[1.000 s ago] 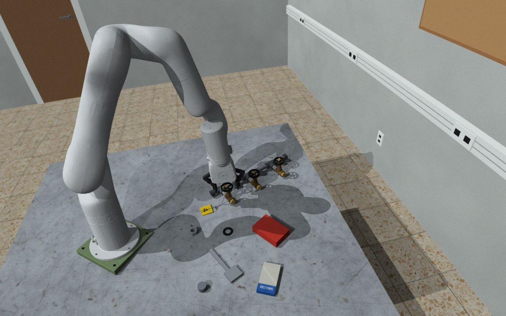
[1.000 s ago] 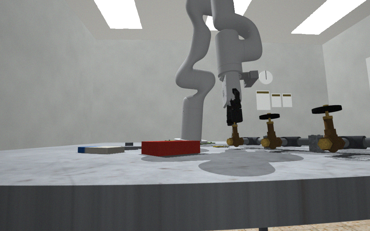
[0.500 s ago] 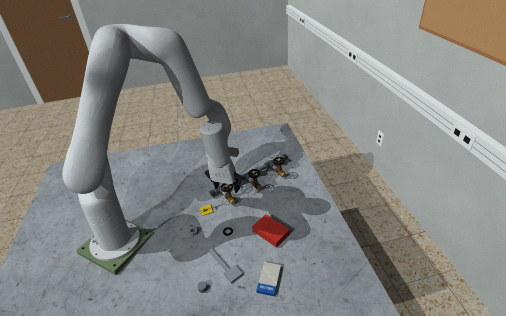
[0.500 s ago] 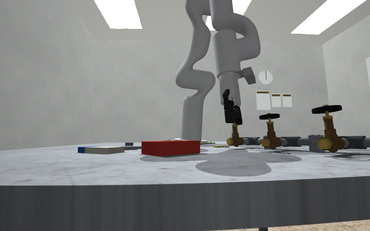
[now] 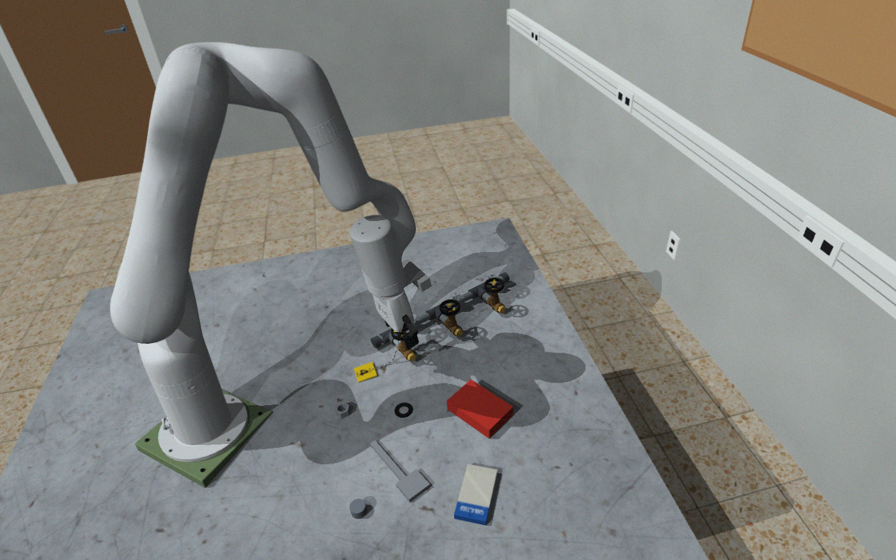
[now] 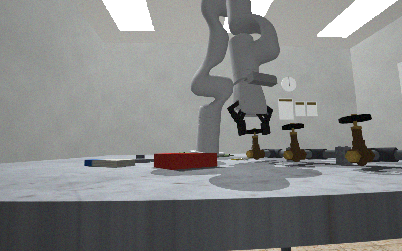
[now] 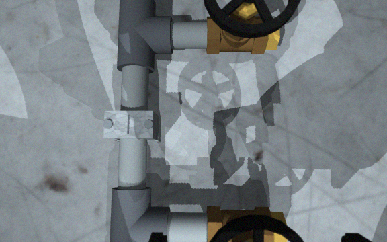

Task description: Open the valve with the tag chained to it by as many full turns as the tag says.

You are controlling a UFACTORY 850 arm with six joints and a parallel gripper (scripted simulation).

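The yellow tag is 90 mm behind my hand, 20 mm to the right of it and 90 mm below it. From my hand the other things lie so: black washer: 40 mm behind, 160 mm to the right, 90 mm below; red block: 130 mm ahead, 210 mm to the right, 80 mm below; grey nut: 170 mm behind, 120 mm to the right, 80 mm below.
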